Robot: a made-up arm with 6 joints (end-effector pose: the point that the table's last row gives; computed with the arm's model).
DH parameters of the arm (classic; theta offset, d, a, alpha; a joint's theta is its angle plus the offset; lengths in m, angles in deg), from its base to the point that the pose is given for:
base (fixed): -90 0.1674 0 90
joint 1: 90 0.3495 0.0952 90
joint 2: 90 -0.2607 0.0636 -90
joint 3: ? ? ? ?
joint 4: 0 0.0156 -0.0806 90
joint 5: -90 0.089 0.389 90
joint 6: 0 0.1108 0.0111 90
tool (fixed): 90 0.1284 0 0
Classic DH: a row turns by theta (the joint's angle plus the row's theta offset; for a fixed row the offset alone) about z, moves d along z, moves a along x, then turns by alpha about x.
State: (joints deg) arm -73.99 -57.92 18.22 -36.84 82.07 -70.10
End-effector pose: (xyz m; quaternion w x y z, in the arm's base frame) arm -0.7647 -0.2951 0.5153 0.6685 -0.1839 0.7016 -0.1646
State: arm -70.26 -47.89 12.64 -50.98 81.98 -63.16
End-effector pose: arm -0.8089 -0.1853 0.4554 0.7045 -0.0019 0.6185 -0.3480
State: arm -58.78 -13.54 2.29 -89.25 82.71 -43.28
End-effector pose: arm -0.7468 0.1551 0.2349 0.5259 0.4689 0.1167 -0.7000
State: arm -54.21 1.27 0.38 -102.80 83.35 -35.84
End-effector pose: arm -0.6356 0.2436 0.1525 0.3689 0.5887 -0.1270 -0.7080
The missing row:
joint 3: 0 0.0688 0.2575 -90
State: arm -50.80 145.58 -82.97 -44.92 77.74 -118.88
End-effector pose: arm -0.2330 -0.2945 0.3724 0.2155 -0.0597 -0.4518 -0.8637
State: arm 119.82 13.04 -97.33 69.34 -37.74 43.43
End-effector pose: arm 0.0048 -0.3974 0.1608 0.0624 -0.5163 0.7815 -0.3446
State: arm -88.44 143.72 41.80 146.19 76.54 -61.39
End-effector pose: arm -0.1596 0.0990 0.3934 0.8541 0.3580 0.3743 0.0469
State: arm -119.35 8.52 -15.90 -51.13 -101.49 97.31
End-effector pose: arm -0.3404 -0.6053 0.4349 0.1923 0.5313 -0.4869 0.6661
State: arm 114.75 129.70 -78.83 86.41 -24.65 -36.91
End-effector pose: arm -0.1320 0.3905 -0.0157 0.4488 0.8802 0.1408 -0.0636
